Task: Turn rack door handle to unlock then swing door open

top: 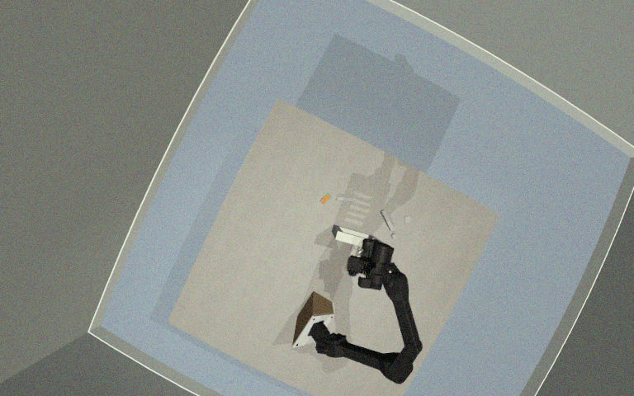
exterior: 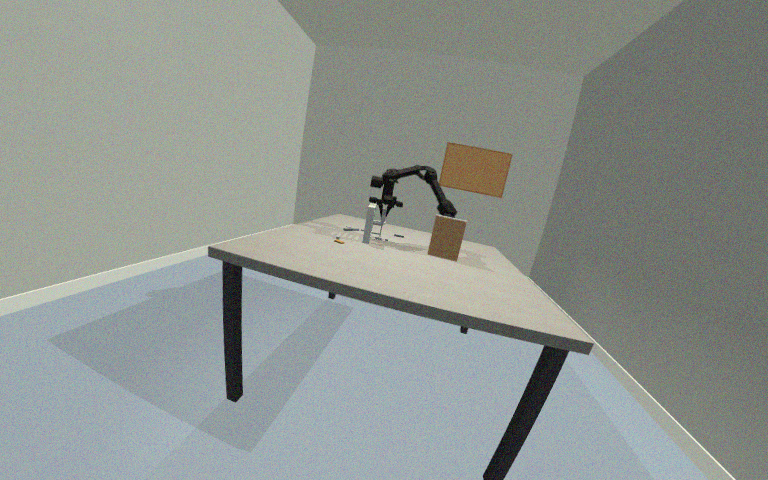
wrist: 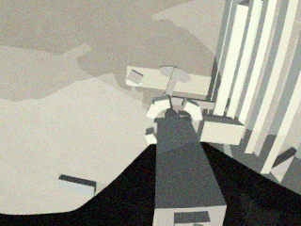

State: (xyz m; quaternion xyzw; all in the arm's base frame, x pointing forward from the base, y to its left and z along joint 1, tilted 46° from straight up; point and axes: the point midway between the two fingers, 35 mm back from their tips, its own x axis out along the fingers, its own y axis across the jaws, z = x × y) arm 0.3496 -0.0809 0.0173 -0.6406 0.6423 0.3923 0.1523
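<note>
Now: gripper tip 1 cm to the right of the grey handle and 2 cm above it. From my gripper tip the other things lie so: grey bar (19 cm ahead, 7 cm to the right, 13 cm below); orange block (16 cm ahead, 25 cm to the left, 13 cm below).
</note>
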